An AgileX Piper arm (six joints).
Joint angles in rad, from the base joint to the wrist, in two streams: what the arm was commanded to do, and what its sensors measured. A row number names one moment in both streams.
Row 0, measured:
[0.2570, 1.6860, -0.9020, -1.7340, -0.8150, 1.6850]
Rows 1 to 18, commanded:
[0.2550, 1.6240, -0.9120, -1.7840, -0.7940, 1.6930]
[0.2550, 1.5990, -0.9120, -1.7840, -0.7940, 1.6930]
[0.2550, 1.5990, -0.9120, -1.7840, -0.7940, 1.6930]
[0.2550, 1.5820, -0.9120, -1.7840, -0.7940, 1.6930]
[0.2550, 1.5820, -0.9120, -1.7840, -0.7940, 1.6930]
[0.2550, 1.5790, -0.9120, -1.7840, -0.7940, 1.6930]
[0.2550, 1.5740, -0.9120, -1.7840, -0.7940, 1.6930]
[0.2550, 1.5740, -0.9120, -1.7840, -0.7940, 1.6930]
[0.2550, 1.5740, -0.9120, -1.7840, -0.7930, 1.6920]
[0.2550, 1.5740, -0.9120, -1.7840, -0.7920, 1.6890]
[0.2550, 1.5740, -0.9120, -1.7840, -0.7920, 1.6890]
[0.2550, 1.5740, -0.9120, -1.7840, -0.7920, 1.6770]
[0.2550, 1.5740, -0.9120, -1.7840, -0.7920, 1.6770]
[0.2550, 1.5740, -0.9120, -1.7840, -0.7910, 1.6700]
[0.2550, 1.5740, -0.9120, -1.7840, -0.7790, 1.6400]
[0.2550, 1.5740, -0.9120, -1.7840, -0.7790, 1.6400]
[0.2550, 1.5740, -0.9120, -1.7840, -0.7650, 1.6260]
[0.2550, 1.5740, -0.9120, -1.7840, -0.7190, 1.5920]
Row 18, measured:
[0.2570, 1.5810, -0.9080, -1.7450, -0.7760, 1.6430]
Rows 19 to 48, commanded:
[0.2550, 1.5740, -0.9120, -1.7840, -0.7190, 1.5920]
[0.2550, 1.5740, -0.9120, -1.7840, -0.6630, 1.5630]
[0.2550, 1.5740, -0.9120, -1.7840, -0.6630, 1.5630]
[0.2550, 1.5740, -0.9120, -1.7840, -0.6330, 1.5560]
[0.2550, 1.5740, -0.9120, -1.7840, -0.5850, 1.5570]
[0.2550, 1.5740, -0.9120, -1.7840, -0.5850, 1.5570]
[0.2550, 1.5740, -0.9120, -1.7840, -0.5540, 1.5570]
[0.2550, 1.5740, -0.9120, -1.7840, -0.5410, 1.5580]
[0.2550, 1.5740, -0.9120, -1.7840, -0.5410, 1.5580]
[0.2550, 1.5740, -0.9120, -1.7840, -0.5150, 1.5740]
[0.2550, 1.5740, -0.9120, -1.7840, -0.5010, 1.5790]
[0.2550, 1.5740, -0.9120, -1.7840, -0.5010, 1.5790]
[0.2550, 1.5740, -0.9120, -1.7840, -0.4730, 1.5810]
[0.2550, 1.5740, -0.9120, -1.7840, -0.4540, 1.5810]
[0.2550, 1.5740, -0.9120, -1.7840, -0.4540, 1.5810]
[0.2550, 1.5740, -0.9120, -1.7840, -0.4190, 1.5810]
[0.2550, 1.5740, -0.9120, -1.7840, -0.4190, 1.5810]
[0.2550, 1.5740, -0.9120, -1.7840, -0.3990, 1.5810]
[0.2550, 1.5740, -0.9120, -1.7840, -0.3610, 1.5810]
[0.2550, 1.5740, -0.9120, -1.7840, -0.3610, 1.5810]
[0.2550, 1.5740, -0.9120, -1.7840, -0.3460, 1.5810]
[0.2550, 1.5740, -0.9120, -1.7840, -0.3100, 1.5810]
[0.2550, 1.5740, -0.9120, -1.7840, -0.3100, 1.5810]
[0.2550, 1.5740, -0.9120, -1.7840, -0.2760, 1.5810]
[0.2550, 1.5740, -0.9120, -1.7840, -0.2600, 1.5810]
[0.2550, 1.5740, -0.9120, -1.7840, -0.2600, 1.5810]
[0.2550, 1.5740, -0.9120, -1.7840, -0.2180, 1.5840]
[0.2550, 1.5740, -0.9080, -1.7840, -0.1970, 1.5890]
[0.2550, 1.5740, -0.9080, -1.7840, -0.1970, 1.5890]
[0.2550, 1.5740, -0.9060, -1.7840, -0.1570, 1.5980]
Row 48, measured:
[0.2570, 1.5810, -0.9080, -1.7420, -0.2180, 1.5870]
